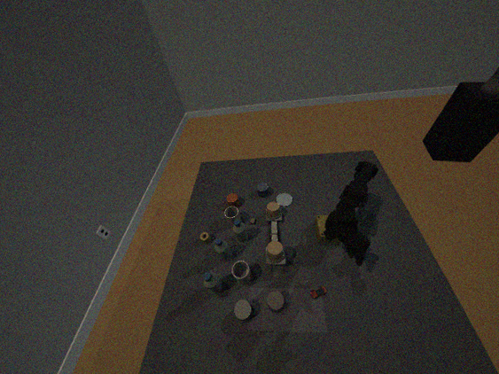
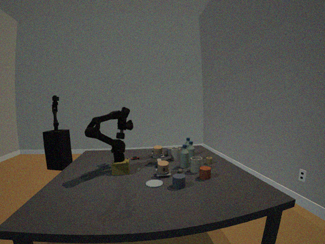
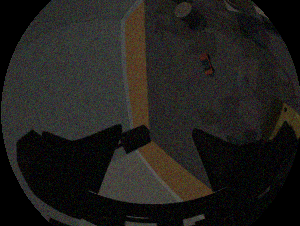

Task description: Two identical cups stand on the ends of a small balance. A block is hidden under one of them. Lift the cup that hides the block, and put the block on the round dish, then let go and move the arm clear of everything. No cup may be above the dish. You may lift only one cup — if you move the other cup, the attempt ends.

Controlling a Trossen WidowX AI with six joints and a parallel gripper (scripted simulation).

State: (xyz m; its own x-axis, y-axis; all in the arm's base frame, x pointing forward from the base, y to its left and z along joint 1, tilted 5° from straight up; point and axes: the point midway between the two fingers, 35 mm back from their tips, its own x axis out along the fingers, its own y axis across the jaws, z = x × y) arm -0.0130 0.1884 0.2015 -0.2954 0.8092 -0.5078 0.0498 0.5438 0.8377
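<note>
Right now the tan cup is 350 mm ahead of my gripper tip, 320 mm to the right of it and 190 mm below it. Round my gripper tip: blue-grey cylinder (450 mm to the right, 450 mm ahead, 210 mm below); round dish (420 mm to the right, 290 mm ahead, 250 mm below); red toy car (240 mm below, 90 mm ahead, 70 mm to the left).
</note>
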